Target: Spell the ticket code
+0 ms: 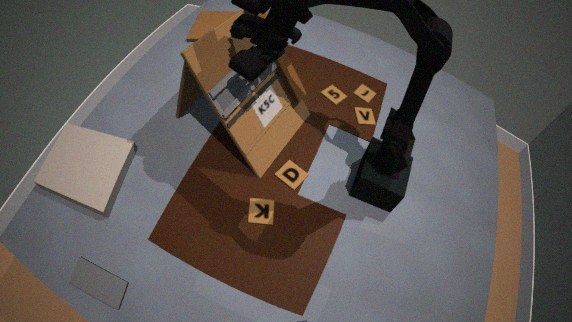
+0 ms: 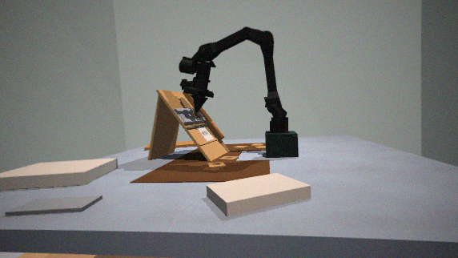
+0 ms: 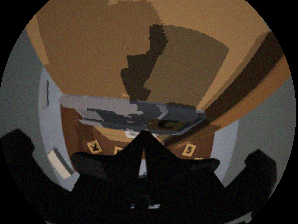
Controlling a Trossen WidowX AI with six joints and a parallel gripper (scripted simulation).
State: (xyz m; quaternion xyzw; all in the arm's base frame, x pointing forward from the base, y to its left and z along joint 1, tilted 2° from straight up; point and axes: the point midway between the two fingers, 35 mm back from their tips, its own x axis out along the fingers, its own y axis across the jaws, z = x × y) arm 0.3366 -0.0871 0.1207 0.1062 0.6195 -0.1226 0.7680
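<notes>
The white ticket lies 90 mm below my gripper tip, 30 mm behind it and 10 mm to the left of it. Also, from my gripper tip: thin grey plate 540 mm to the left, 240 mm ahead, 190 mm below; then brown mat 190 mm below, 140 mm behind, 50 mm to the left; then beige block 420 mm ahead, 270 mm to the left, 170 mm below.
</notes>
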